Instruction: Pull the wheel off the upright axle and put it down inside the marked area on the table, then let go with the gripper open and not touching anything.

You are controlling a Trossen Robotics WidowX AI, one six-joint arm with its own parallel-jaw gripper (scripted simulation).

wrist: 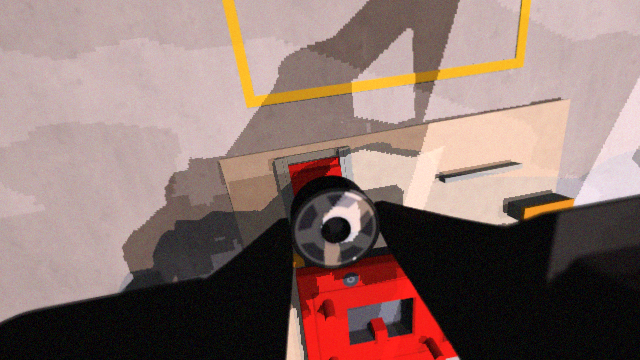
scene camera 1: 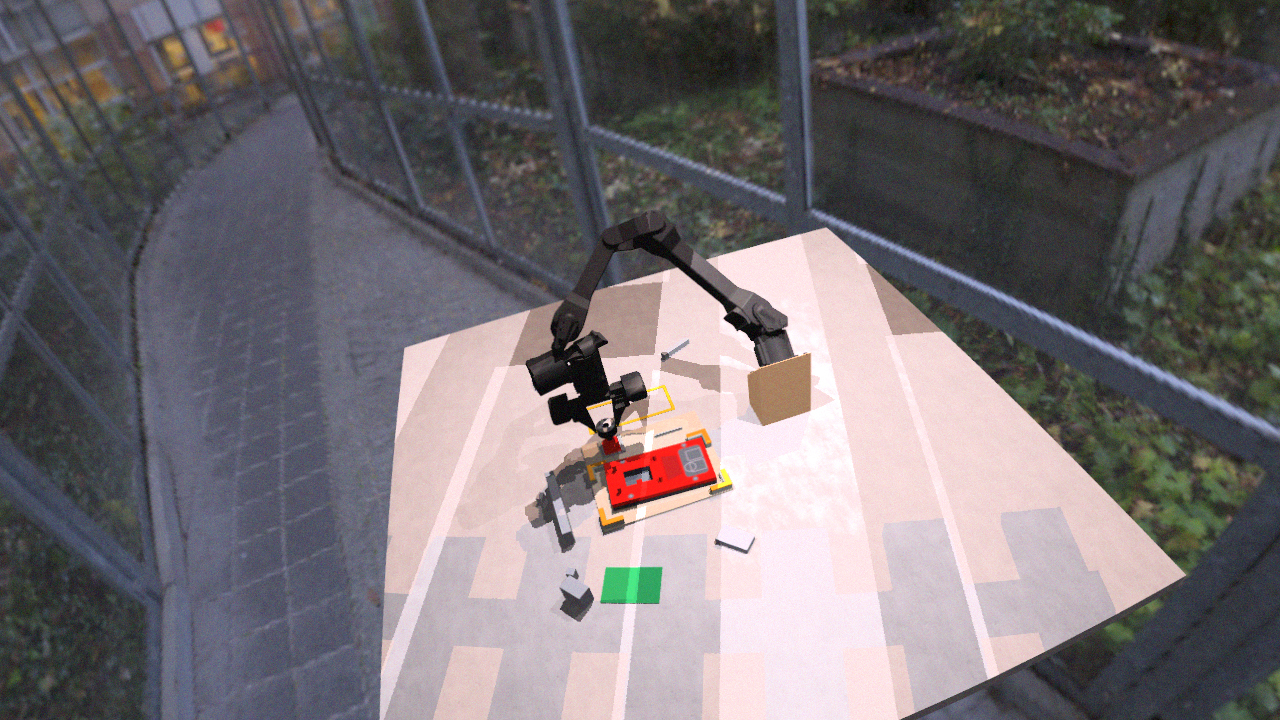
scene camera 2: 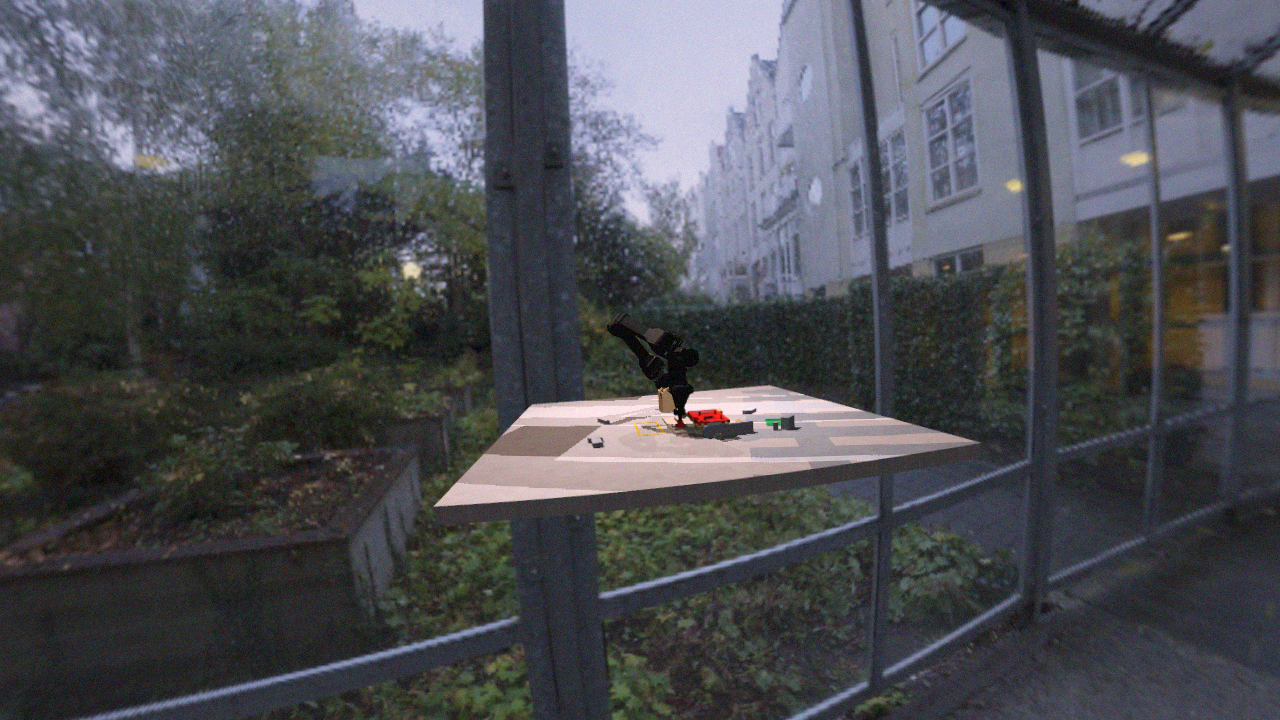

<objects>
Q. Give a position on an upright axle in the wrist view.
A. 302,173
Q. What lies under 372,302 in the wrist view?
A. A red fixture.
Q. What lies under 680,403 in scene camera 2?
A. My gripper.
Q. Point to a wheel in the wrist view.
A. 322,198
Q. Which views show my gripper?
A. The wrist view, scene camera 1 and scene camera 2: all of them.
</objects>
